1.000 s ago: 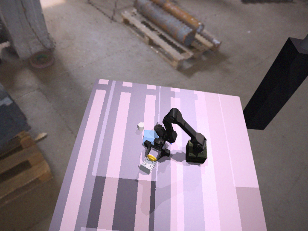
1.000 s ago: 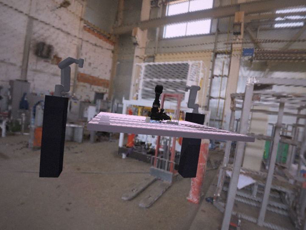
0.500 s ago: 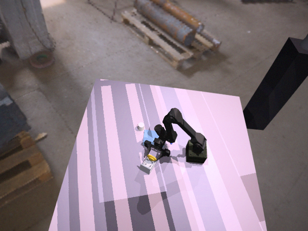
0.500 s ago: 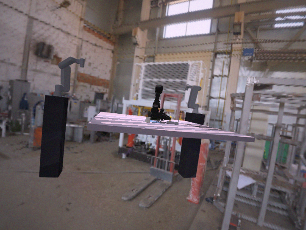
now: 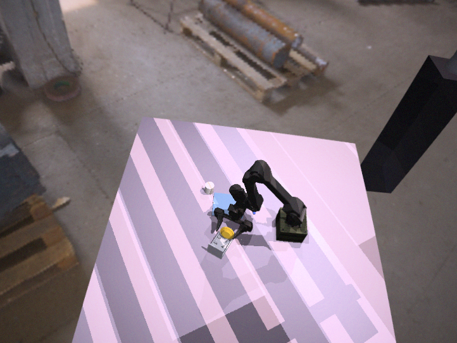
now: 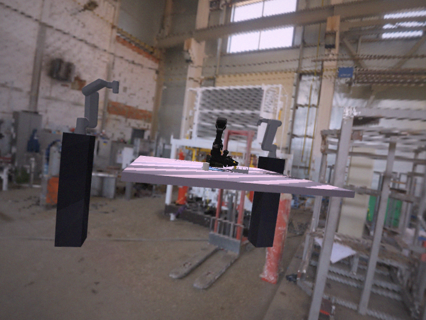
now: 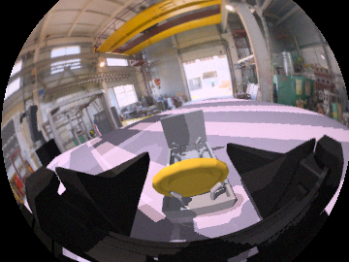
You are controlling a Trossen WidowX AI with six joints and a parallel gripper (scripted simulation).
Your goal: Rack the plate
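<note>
The yellow plate lies 20 mm to the right of my gripper tip, 20 mm below it and 10 mm behind it. Also, from my gripper tip: white cup 270 mm to the right, 80 mm ahead, 40 mm below; then grey dish rack 40 mm below, 20 mm to the left, 10 mm ahead; then blue spoon 210 mm to the right, 140 mm behind, 60 mm below.
</note>
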